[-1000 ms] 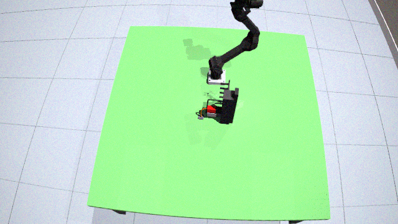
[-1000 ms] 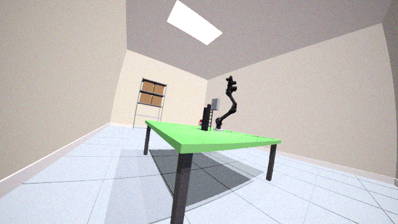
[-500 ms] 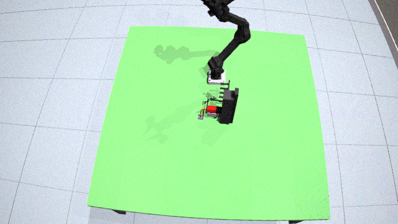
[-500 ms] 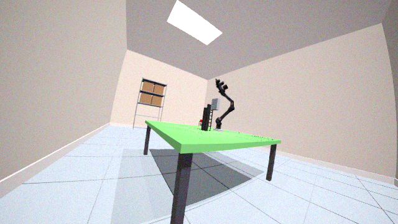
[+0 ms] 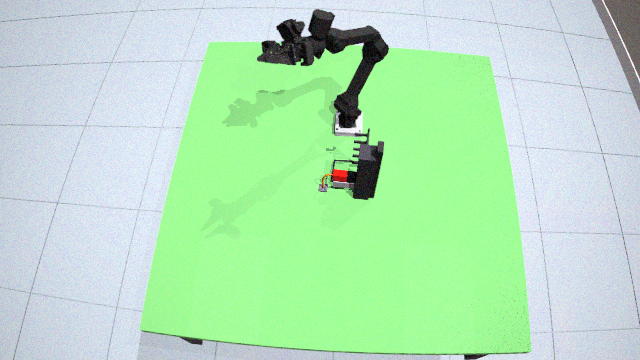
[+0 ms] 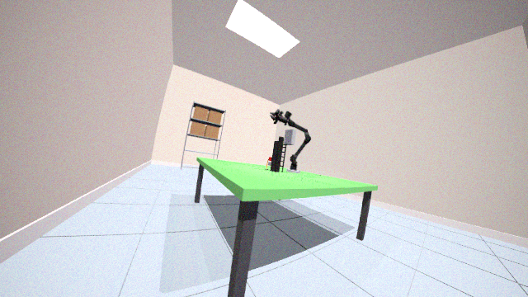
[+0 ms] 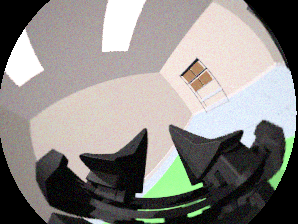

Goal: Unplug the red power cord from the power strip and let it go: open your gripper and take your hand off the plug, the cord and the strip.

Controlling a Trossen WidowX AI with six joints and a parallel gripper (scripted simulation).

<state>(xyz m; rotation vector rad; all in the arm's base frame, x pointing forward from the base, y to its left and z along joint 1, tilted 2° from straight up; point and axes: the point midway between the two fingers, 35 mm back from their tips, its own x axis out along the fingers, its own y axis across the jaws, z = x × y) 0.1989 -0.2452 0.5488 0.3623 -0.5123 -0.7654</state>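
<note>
My gripper tip is now 49 cm above the red plug, 23 cm to the right of it and 7 cm short of it. The rest, counted from my gripper tip: black power strip (46 cm below, 30 cm to the left, 8 cm ahead).
</note>
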